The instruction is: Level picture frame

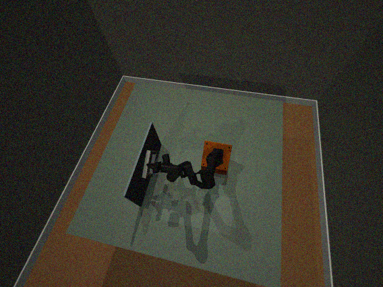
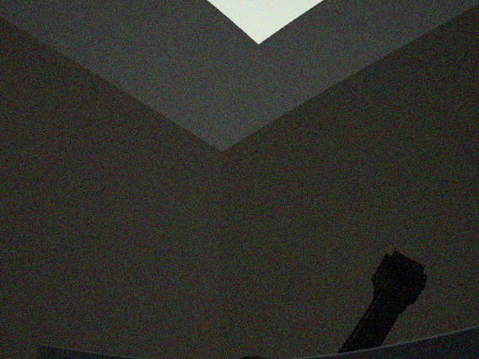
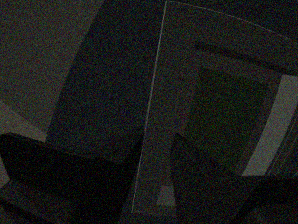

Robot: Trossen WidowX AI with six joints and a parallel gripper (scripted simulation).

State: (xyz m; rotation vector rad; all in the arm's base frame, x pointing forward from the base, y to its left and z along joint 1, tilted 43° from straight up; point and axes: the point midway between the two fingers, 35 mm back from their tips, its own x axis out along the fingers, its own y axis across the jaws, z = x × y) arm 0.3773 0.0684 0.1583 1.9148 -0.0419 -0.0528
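My gripper tip is now 5 cm above the picture frame, 2 cm to the left of it and 1 cm short of it. Also, from my gripper tip: wall panel (6 cm below, 2 cm ahead, 1 cm to the right).
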